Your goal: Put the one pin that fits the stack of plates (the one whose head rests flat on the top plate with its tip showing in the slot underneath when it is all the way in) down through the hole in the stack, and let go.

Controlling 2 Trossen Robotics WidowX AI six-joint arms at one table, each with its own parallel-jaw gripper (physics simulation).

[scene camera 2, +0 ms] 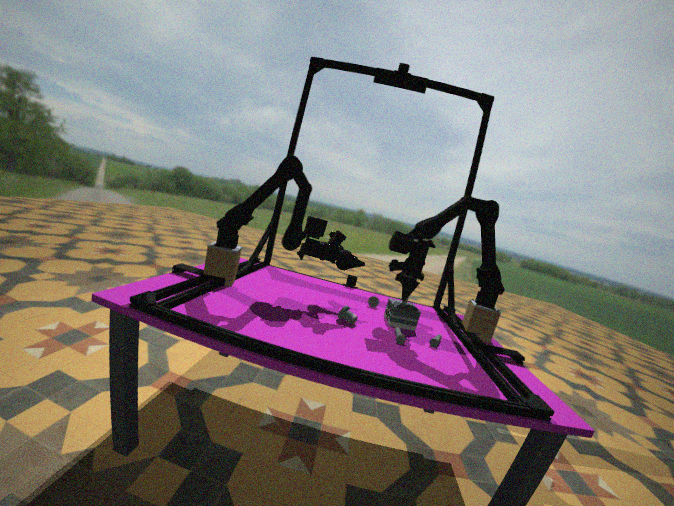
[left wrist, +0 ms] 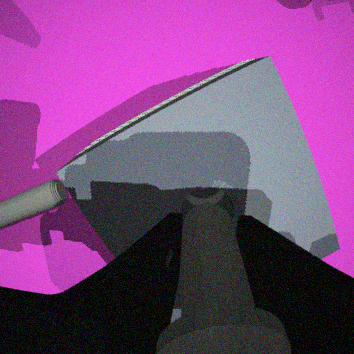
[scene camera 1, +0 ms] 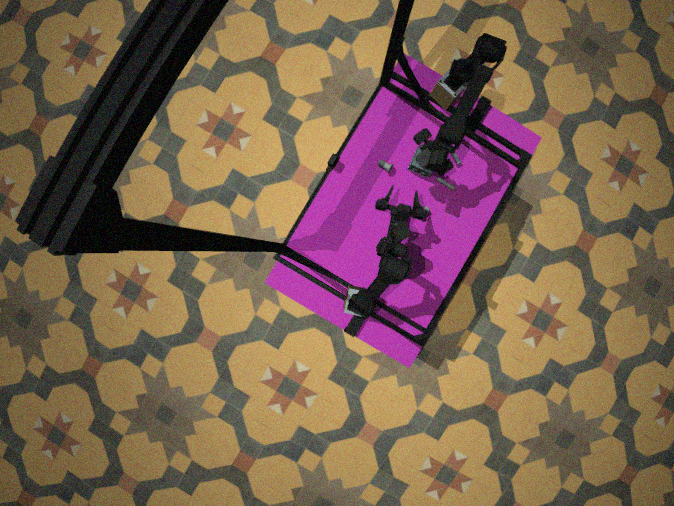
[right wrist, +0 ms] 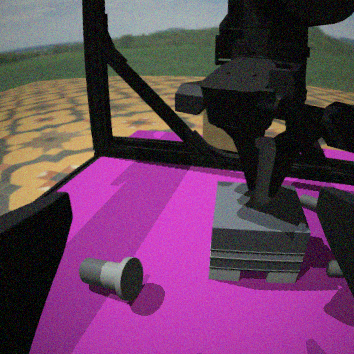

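Note:
The grey stack of plates (scene camera 1: 418, 166) (scene camera 2: 401, 320) (left wrist: 280, 160) (right wrist: 260, 240) stands on the table. My left gripper (scene camera 2: 405, 298) (left wrist: 208, 226) (right wrist: 261, 192) is shut on a grey pin (left wrist: 212, 270) (right wrist: 265, 160) above the stack, head up. The pin leans slightly in the right wrist view. Its tip is at the near side of the hole (left wrist: 206, 192); whether it has entered is hidden. In the right wrist view no tip shows in the slot (right wrist: 254, 276) underneath. My right gripper (scene camera 1: 403, 190) (scene camera 2: 363, 263) (right wrist: 198, 203) is open and empty, away from the stack.
Loose pins lie around the stack: one (scene camera 1: 385, 165) (scene camera 2: 372, 301) (right wrist: 111, 276), a second (scene camera 1: 446, 183) (scene camera 2: 400, 336) (right wrist: 335, 268), a third (scene camera 1: 457, 158) (scene camera 2: 435, 341) (right wrist: 307, 201), and a wide one (scene camera 2: 346, 315) below the right gripper. Black frame rails (scene camera 2: 304, 359) edge the magenta table (scene camera 2: 228, 315).

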